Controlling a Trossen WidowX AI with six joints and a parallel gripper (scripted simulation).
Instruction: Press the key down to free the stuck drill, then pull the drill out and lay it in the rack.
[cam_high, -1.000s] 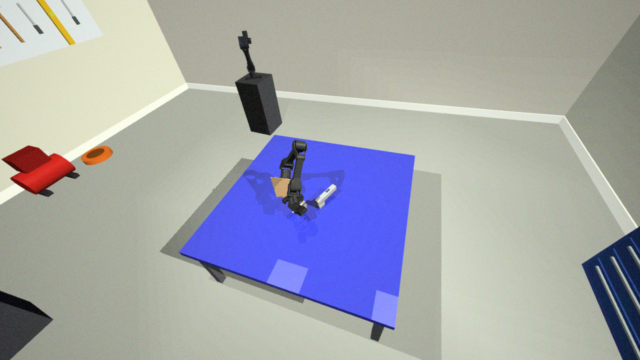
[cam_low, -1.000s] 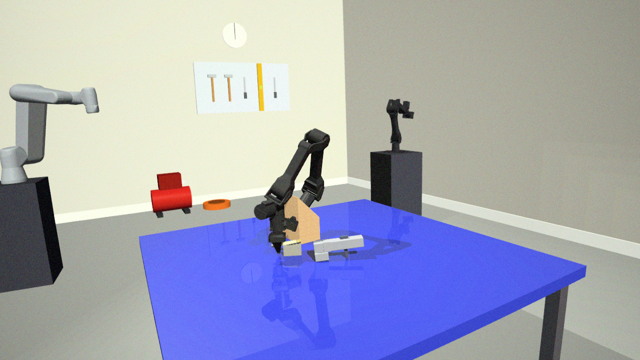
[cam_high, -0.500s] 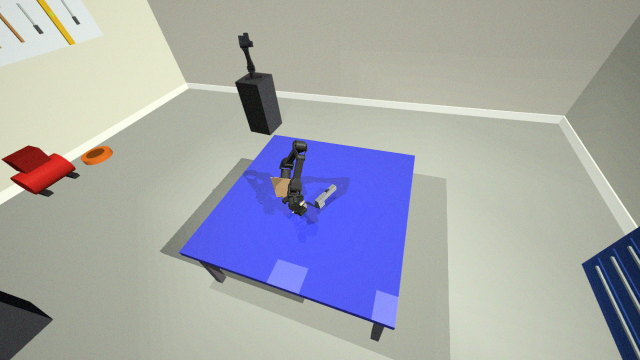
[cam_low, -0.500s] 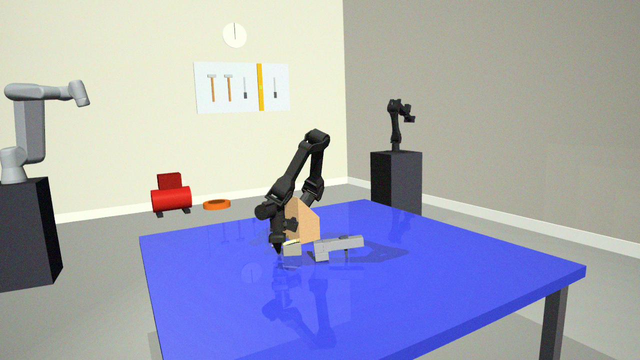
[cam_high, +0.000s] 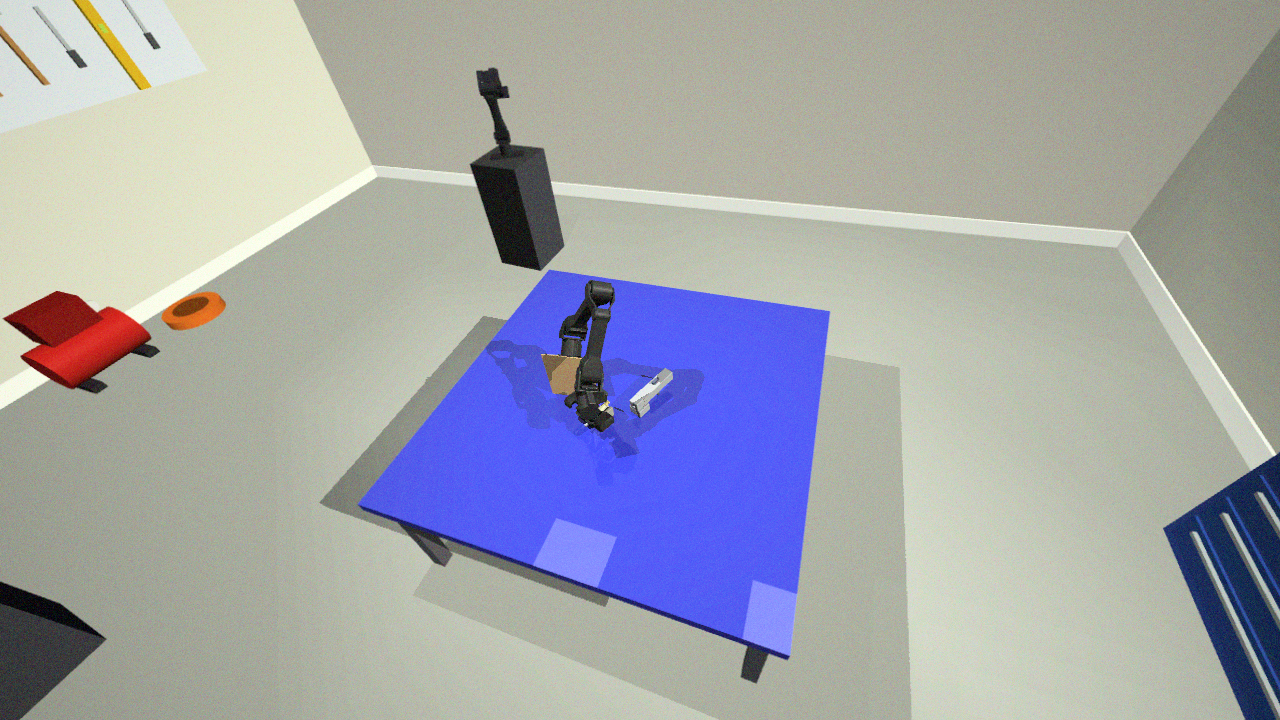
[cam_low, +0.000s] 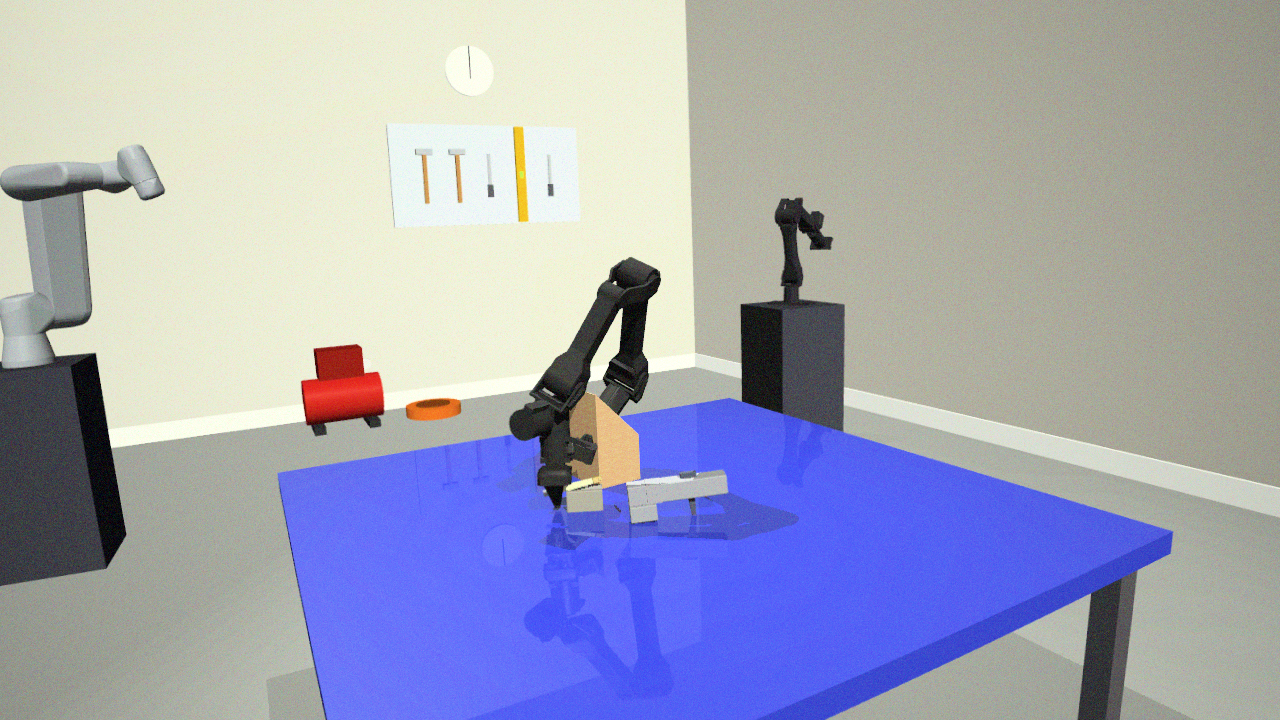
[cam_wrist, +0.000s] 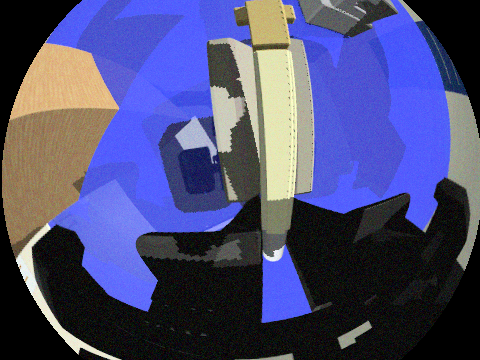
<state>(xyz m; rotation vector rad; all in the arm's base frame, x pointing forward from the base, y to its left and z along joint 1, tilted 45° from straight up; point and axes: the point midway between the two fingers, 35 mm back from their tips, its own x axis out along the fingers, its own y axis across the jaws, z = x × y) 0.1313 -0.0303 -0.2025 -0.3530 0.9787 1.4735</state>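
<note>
My gripper tip is now 1 cm short of the drill, 4 cm to the right of it and 4 cm below it. The rest, counted from my gripper tip: small dark key 15 cm ahead, 21 cm to the left, 5 cm above; grey housing 14 cm ahead, 18 cm to the left, 4 cm above.
</note>
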